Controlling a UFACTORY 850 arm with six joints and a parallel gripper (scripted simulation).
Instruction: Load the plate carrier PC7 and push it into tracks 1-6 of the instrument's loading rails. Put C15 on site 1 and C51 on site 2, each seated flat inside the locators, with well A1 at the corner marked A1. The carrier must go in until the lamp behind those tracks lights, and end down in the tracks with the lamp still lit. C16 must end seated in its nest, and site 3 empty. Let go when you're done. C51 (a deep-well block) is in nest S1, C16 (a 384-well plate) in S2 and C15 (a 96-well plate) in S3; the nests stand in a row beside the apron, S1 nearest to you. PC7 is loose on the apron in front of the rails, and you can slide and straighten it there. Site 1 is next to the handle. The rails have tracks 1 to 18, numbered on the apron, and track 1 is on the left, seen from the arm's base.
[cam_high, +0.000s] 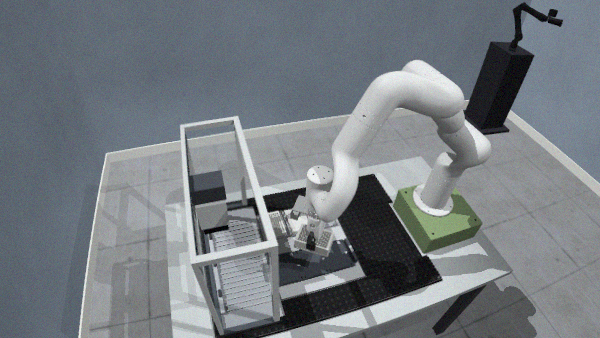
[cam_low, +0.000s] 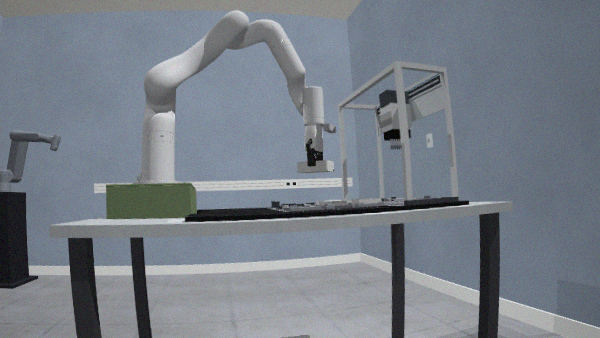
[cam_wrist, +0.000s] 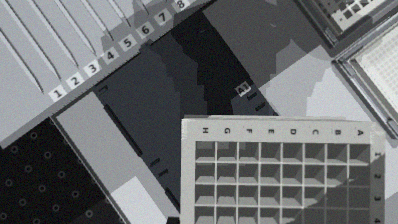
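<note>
Right now my hand is 1 cm past the carrier PC7 and 15 cm above it.
</note>
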